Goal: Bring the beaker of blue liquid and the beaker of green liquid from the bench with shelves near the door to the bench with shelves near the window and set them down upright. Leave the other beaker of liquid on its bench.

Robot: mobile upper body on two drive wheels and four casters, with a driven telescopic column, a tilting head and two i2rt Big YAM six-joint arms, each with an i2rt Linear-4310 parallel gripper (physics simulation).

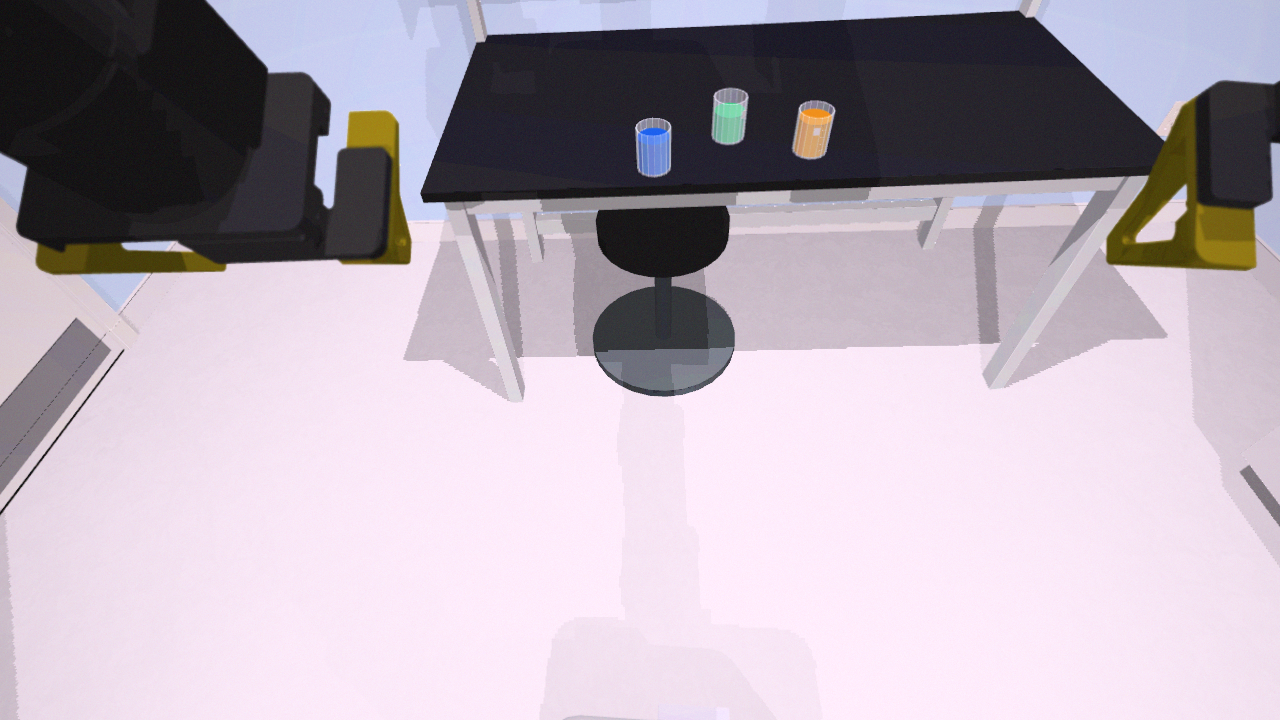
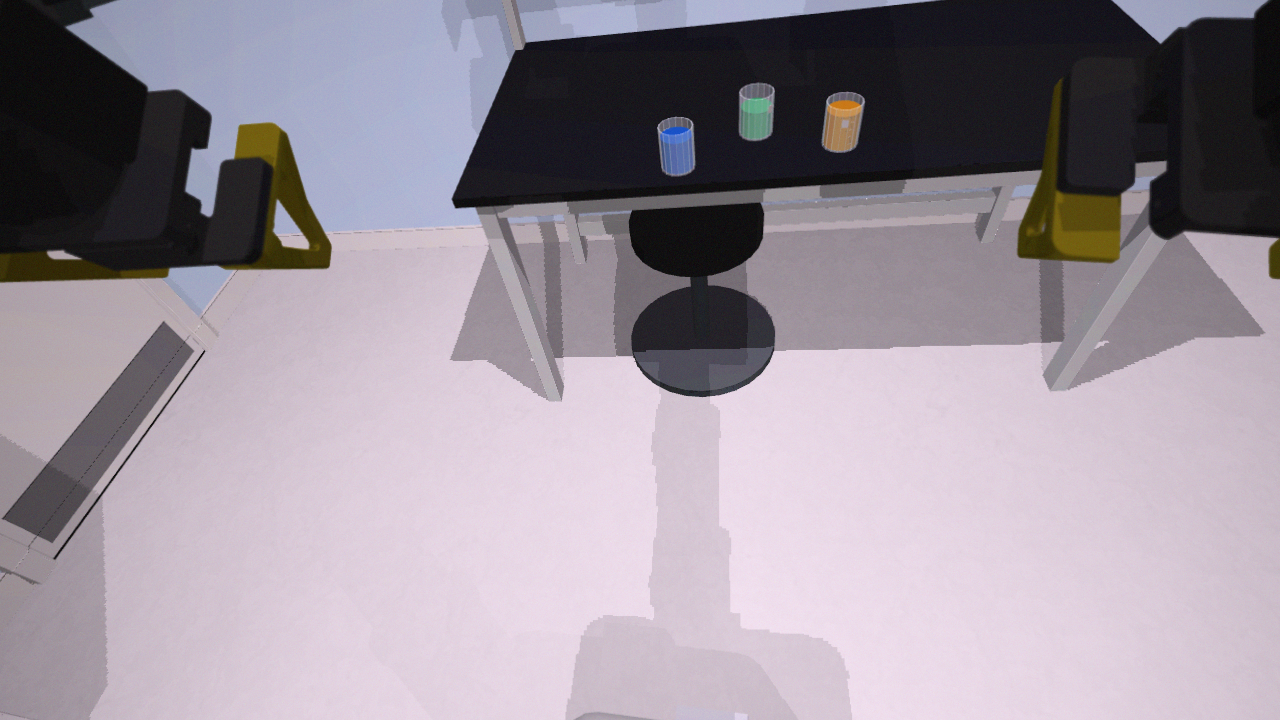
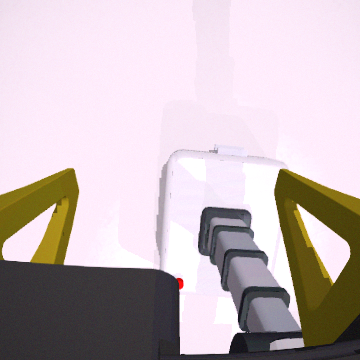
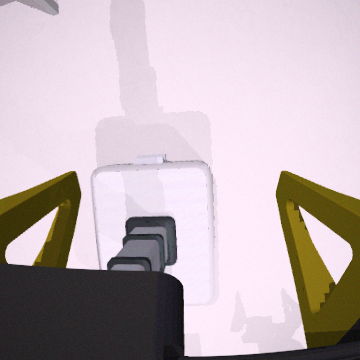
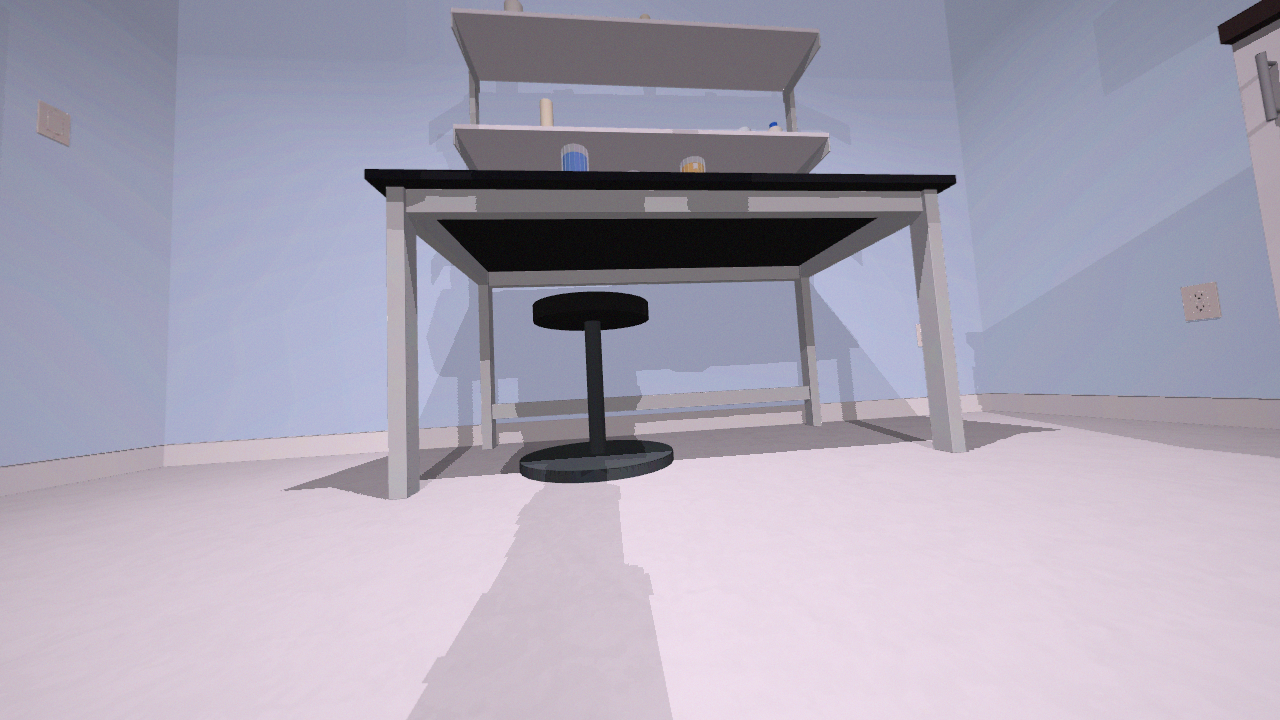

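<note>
The blue beaker stands upright near the front edge of the black bench, left of the others. The green beaker stands upright behind it to the right. The orange beaker stands upright to the right of the green one. My left gripper is open and empty, in front of the bench at the left. My right gripper is open and empty, at the right. Both are apart from the beakers. The window bench does not show.
A black stool stands partly under the bench's front. Shelves rise at the back of the bench with small bottles. A door's grey kick plate shows at the left. A cabinet is at the far right.
</note>
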